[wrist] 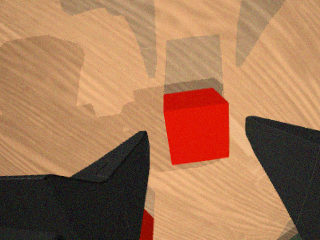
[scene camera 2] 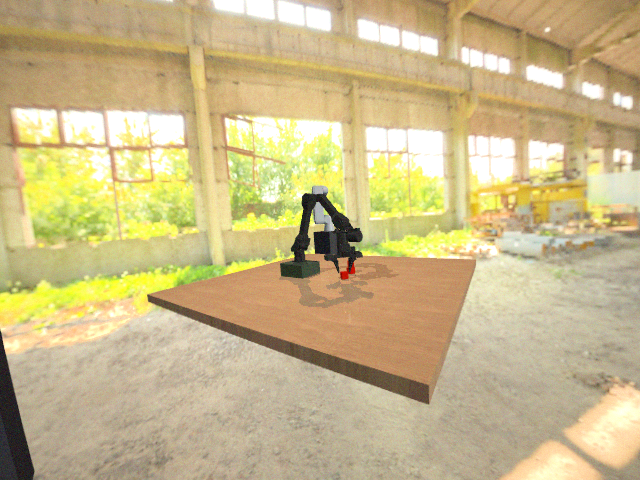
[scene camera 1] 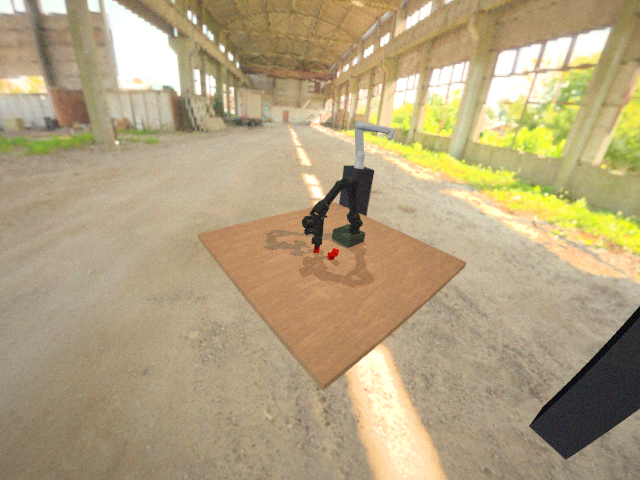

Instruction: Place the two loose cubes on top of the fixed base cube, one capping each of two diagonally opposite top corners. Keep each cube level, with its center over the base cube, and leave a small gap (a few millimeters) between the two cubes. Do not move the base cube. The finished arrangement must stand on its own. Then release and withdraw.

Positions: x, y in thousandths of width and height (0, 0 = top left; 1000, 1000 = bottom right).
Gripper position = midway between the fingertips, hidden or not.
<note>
My gripper (wrist: 617, 548) is open, with nothing in its grasp. Further things: a red cube (wrist: 617, 527).
</note>
